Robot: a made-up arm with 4 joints. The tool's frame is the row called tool.
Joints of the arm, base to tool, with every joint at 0 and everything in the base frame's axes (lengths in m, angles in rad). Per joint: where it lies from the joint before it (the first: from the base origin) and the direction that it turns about. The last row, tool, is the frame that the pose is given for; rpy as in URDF.
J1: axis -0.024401 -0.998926 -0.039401 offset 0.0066 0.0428 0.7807
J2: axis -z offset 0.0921 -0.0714 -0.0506
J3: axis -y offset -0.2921 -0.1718 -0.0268
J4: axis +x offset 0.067 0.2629 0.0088
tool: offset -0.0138 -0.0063 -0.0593 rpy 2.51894 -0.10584 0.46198
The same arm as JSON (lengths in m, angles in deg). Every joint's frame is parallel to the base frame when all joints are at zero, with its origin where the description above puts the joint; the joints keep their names.
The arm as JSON. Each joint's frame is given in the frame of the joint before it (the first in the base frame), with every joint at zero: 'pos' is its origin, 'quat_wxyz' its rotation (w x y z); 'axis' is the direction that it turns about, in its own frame. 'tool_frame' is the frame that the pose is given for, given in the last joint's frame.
{"length_unit": "m", "angle_unit": "deg", "joints": [
  {"joint": "J1", "pos": [0.0066, 0.0428, 0.7807], "quat_wxyz": [1.0, 0.0, 0.0, 0.0], "axis": [-0.024401, -0.998926, -0.039401]},
  {"joint": "J2", "pos": [0.0921, -0.0714, -0.0506], "quat_wxyz": [1.0, 0.0, 0.0, 0.0], "axis": [0.0, 0.0, -1.0]},
  {"joint": "J3", "pos": [-0.2921, -0.1718, -0.0268], "quat_wxyz": [1.0, 0.0, 0.0, 0.0], "axis": [0.0, -1.0, 0.0]},
  {"joint": "J4", "pos": [0.067, 0.2629, 0.0088], "quat_wxyz": [1.0, 0.0, 0.0, 0.0], "axis": [1.0, 0.0, 0.0]}
], "tool_frame": {"pos": [-0.0138, -0.0063, -0.0593], "quat_wxyz": [0.28624, 0.929057, 0.201858, 0.119047]}}

